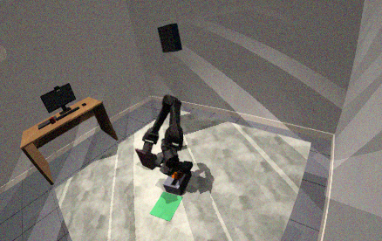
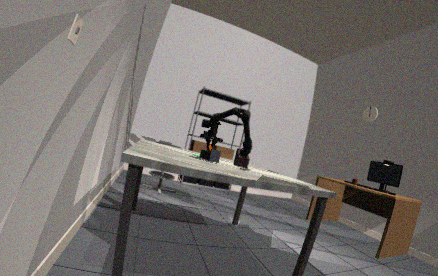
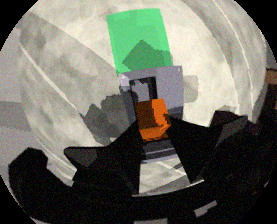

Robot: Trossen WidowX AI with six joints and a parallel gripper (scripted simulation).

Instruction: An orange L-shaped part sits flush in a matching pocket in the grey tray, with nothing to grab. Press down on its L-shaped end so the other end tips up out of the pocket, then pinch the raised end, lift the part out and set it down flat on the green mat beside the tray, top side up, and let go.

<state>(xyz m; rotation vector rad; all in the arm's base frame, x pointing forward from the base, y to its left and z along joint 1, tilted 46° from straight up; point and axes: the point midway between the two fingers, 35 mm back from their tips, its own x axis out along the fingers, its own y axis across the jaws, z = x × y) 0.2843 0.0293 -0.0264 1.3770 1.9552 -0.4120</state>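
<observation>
The green mat lies 140 mm to the right of my gripper tip, 100 mm below it and 40 mm ahead of it. From my gripper tip the other things lie so: orange L-shaped part: 30 mm to the left, 30 mm below, 30 mm behind.
</observation>
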